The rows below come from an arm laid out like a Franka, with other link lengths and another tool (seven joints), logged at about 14 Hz.
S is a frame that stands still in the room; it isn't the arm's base.
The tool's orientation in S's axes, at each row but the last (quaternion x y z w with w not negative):
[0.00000, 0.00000, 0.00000, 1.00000]
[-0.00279, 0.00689, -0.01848, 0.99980]
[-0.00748, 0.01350, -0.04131, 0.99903]
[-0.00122, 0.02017, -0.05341, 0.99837]
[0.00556, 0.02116, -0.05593, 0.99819]
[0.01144, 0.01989, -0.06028, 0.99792]
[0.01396, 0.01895, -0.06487, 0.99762]
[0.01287, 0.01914, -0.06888, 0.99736]
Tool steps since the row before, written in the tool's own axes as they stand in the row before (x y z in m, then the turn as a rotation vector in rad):
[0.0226, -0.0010, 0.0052, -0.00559, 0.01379, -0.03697]
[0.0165, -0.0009, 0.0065, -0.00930, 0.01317, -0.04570]
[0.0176, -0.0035, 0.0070, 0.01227, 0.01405, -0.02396]
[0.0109, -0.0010, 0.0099, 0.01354, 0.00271, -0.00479]
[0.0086, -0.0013, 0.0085, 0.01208, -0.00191, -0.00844]
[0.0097, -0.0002, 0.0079, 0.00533, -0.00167, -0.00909]
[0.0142, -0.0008, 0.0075, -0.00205, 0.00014, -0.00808]
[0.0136, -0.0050, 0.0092, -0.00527, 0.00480, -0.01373]
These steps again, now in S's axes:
[0.0226, -0.0010, 0.0052, -0.00559, 0.01379, -0.03697]
[0.0165, -0.0015, 0.0063, -0.00944, 0.01326, -0.04564]
[0.0174, -0.0048, 0.0066, 0.01272, 0.01265, -0.02450]
[0.0111, -0.0022, 0.0095, 0.01355, 0.00125, -0.00534]
[0.0087, -0.0024, 0.0081, 0.01143, -0.00313, -0.00897]
[0.0099, -0.0016, 0.0075, 0.00474, -0.00207, -0.00933]
[0.0142, -0.0029, 0.0069, -0.00230, 0.00065, -0.00799]
[0.0131, -0.0071, 0.0085, -0.00505, 0.00586, -0.01339]

